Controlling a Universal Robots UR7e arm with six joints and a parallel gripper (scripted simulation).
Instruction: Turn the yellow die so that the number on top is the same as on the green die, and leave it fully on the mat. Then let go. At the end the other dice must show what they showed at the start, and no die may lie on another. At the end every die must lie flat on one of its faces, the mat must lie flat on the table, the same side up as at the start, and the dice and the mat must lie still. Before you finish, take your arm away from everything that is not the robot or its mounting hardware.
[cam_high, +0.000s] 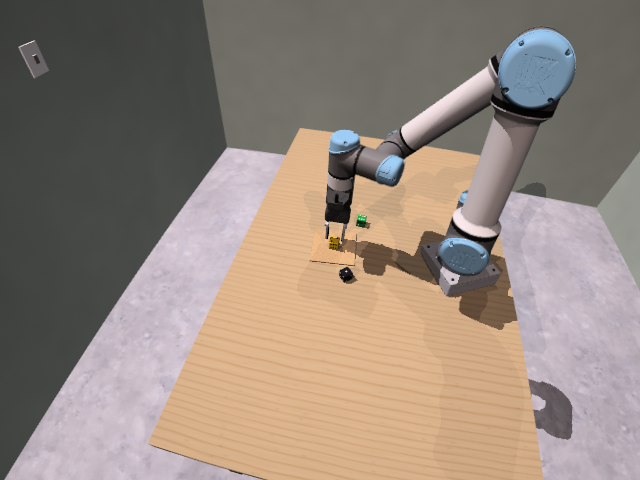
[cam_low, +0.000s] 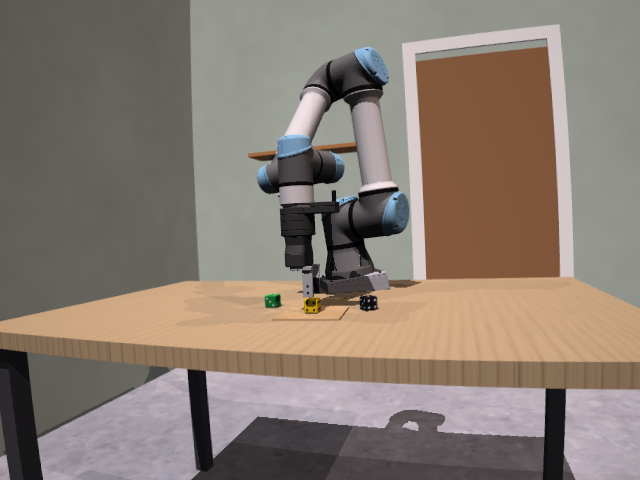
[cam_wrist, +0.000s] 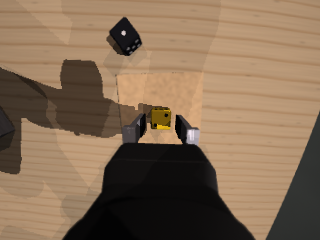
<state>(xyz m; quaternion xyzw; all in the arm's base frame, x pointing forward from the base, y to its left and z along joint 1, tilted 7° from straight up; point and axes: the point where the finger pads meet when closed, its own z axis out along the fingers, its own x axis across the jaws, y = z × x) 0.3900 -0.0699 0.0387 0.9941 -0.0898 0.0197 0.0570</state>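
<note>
My hand is 40 mm above the yellow die. The rest, counted from my hand: tan mat 60 mm below; then green die 110 mm to the right, 100 mm behind, 40 mm below; then black die 120 mm to the left, 40 mm below, 30 mm behind.
</note>
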